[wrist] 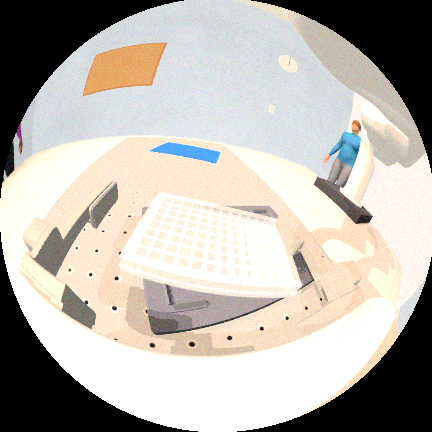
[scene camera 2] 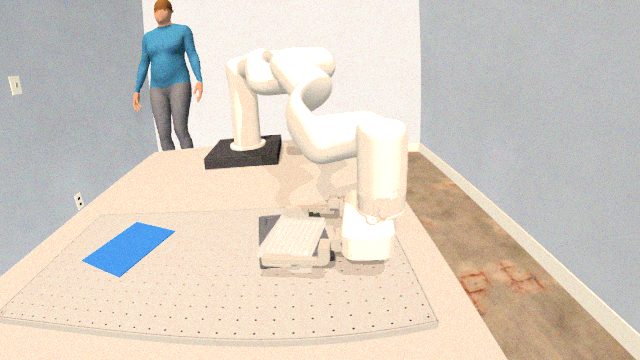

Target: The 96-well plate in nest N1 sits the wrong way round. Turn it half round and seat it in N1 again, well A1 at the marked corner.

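Observation:
The white 96-well plate (scene camera 2: 294,236) (wrist: 210,240) lies over the dark grey nest N1 (scene camera 2: 267,225) (wrist: 220,312), skewed to it, with its near side in the wrist view standing off the nest floor. It looks tilted and not seated flat; its contact with the nest is hidden. A raised corner piece of the nest shows uncovered in the wrist view. The A1 mark cannot be read. My gripper (scene camera 2: 304,235) (wrist: 201,223) is open and empty, low at the plate, one finger on each side. In the wrist view the left finger stands well apart and the right one is near the plate's corner.
A blue rectangle (scene camera 2: 129,248) (wrist: 186,152) lies on the perforated board (scene camera 2: 200,310), at the left in the scene view. The black arm base (scene camera 2: 243,156) (wrist: 342,200) stands at the back of the table. A person (scene camera 2: 167,60) (wrist: 346,150) stands behind the table.

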